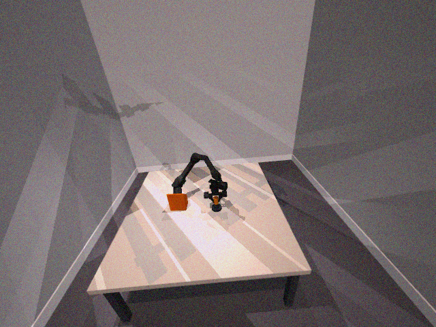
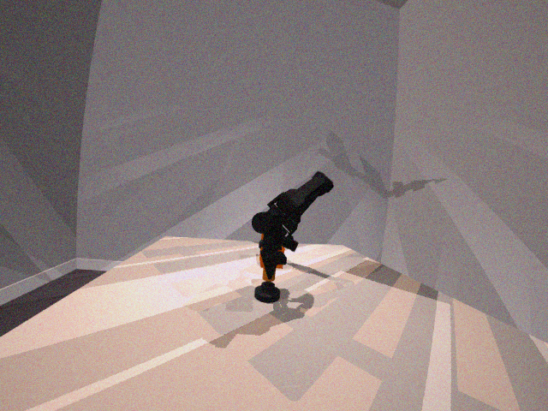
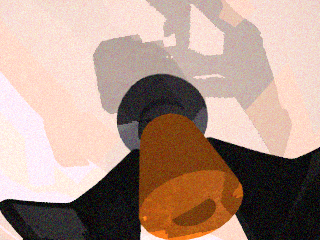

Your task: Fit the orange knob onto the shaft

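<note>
My gripper tip is now 20 mm below the orange knob. Also, from my gripper tip: pedestal (40 mm below).
</note>
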